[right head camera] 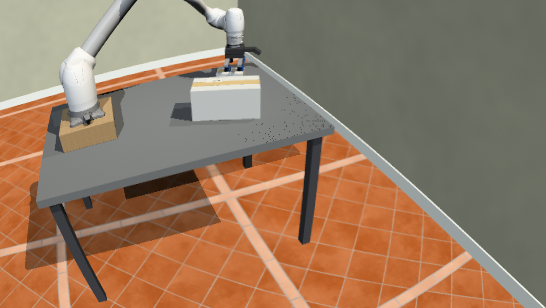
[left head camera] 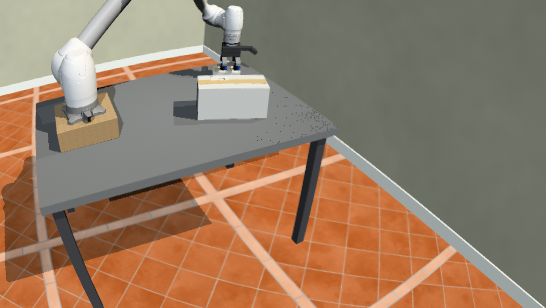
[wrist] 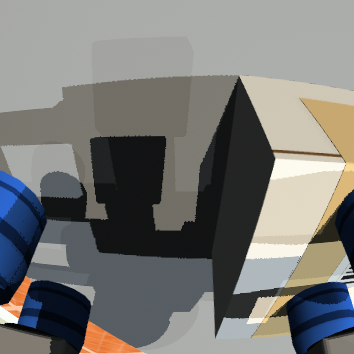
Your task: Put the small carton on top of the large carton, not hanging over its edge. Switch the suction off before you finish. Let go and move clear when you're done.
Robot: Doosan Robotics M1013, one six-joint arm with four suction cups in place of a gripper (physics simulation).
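Frame: origin at the arm's base, x down, y left, z ahead, level; centimetres.
Where they show: hand, its tool point: (right head camera: 234, 65) (left head camera: 229, 64) (wrist: 190, 271); arm's base, origin of its link: (right head camera: 85, 114) (left head camera: 83, 111).
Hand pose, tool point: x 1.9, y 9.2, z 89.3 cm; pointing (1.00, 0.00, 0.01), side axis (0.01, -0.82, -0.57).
Things, the pixels of their top centre, and the offset from my tool point. Level surfaces: height alone.
- large white carton, centre of its top: (left head camera: 232, 81) (right head camera: 225, 82) dx -7.3, dy -33.9, dz -24.3 cm
- grey table, height of its surface: dx +7.6 cm
- small carton, centre of its top: (wrist: 326, 282) (left head camera: 226, 69) (right head camera: 230, 70) dx +0.1, dy -4.7, dz -5.5 cm
The large white carton (left head camera: 232, 102) (right head camera: 225, 104), with tan tape on top, stands upright on the grey table (left head camera: 150, 150) (right head camera: 145, 155). The small carton (left head camera: 227, 73) (right head camera: 230, 73) is mostly hidden behind it, and a strip of its top shows. In the wrist view a pale carton (wrist: 290, 210) with tan tape, seemingly the small one, is at the right. My suction gripper (left head camera: 230, 68) (right head camera: 233, 70) (wrist: 186, 270) is low over the small carton. The two right cups are close above its top, and the two left cups appear beside it. No carton is seen held; exact contact is unclear.
The arm's base stands on a brown block (left head camera: 87, 137) (right head camera: 90, 136) at the table's left end. A dark wall (left head camera: 400, 100) (right head camera: 400, 100) rises beyond the table's right side. The large carton stands close in front of my gripper.
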